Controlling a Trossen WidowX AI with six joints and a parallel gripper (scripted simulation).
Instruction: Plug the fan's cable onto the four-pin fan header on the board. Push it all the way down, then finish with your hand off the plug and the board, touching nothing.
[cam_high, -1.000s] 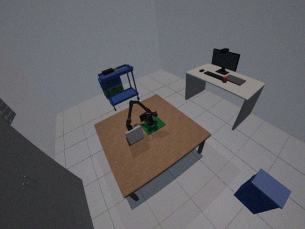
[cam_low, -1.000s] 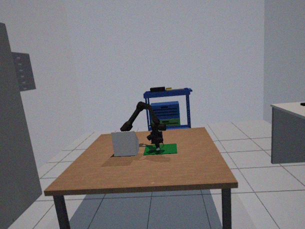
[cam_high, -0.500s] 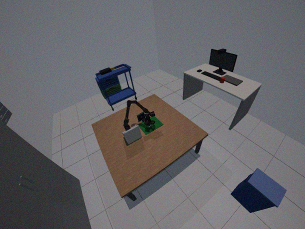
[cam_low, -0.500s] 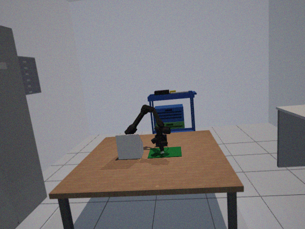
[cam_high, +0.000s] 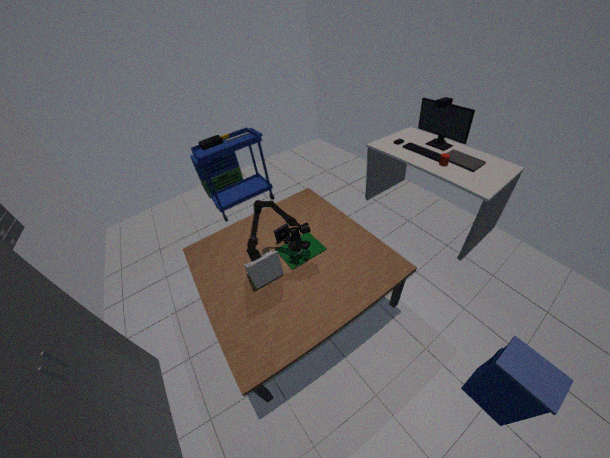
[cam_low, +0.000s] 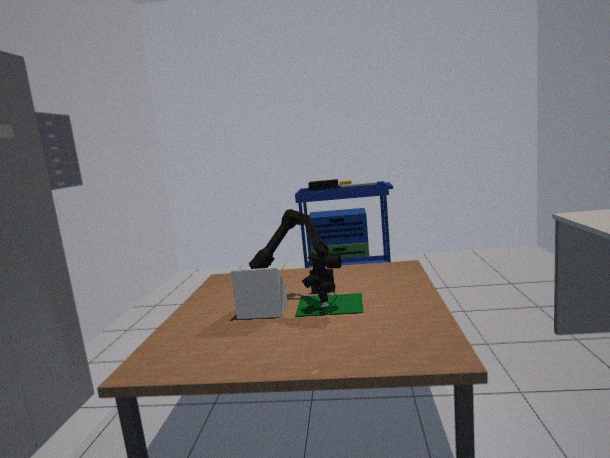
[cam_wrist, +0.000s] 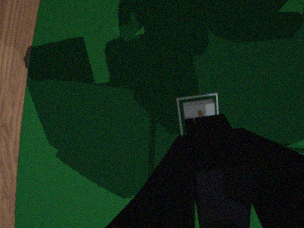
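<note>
Right now the fan plug is 1 cm ahead of my gripper tip and 1 cm above it. The rest, counted from my gripper tip: green board: 3 cm ahead, 2 cm to the left, 5 cm below; then black fan: 1 cm ahead, 20 cm to the left, 2 cm above; then four-pin fan header: 1 cm ahead, 4 cm below.
</note>
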